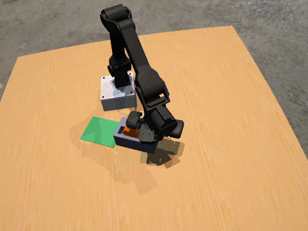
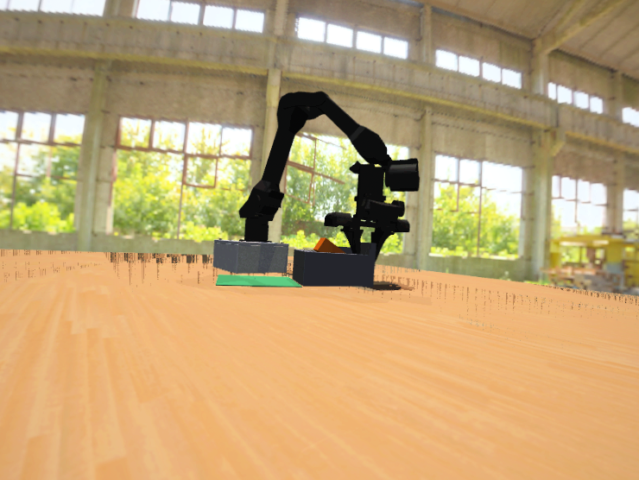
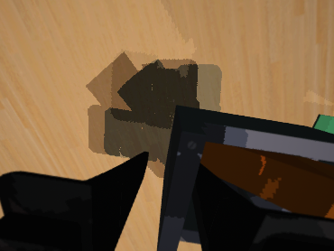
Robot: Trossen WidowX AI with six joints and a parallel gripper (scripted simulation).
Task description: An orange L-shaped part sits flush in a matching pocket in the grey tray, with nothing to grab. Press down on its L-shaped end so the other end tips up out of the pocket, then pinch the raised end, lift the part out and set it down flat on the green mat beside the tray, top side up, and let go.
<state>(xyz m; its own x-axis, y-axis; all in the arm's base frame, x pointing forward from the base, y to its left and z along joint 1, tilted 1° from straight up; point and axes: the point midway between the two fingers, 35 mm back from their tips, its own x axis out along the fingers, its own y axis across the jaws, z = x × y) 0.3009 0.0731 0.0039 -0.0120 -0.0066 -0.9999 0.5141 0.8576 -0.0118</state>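
Right now the orange L-shaped part is 30 mm behind my gripper tip and 40 mm to the right of it. Round my gripper tip: green mat (120 mm behind, 200 mm to the right, 60 mm below).
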